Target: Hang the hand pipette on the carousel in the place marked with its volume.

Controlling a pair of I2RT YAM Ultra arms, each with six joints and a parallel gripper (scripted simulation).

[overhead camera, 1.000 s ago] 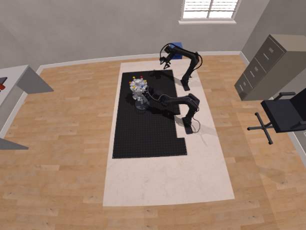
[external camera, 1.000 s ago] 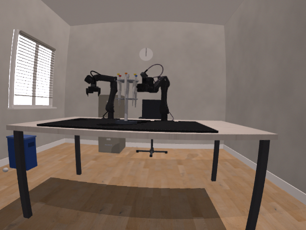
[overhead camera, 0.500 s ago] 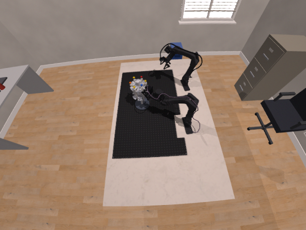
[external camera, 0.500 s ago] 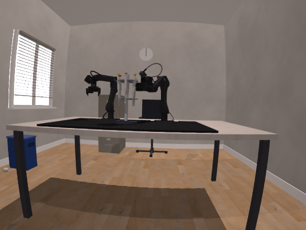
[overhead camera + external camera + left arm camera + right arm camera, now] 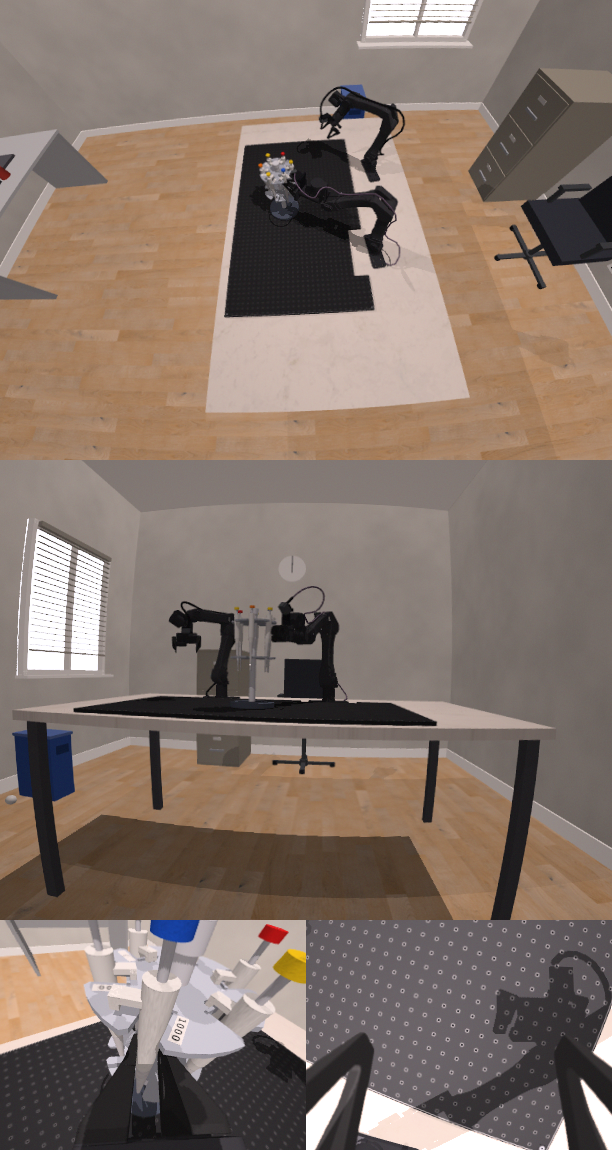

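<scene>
My left gripper is now 3 cm above the hand pipette, 1 cm to the right of it and 1 cm short of it.
</scene>
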